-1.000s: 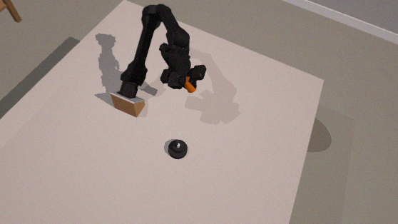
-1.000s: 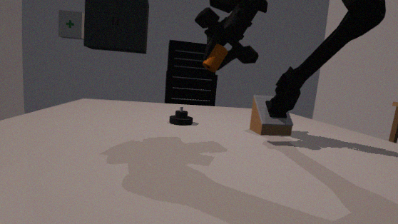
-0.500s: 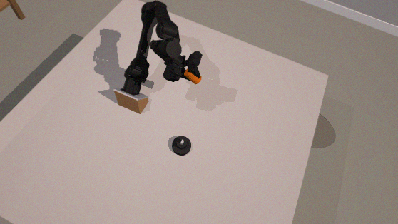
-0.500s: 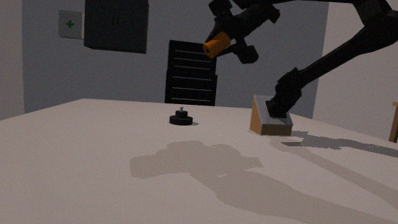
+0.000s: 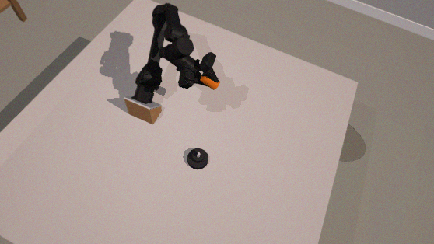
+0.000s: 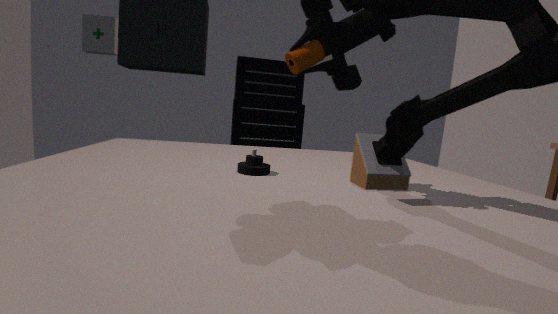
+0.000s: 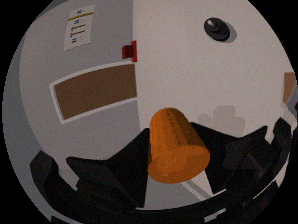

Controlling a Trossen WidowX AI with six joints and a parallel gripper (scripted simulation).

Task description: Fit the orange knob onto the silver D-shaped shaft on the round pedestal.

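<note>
The orange knob lies 3 cm behind my gripper tip and 2 cm above it. From my gripper tip the other things lie so: black round pedestal: 4 cm ahead, 20 cm to the right, 22 cm below.
</note>
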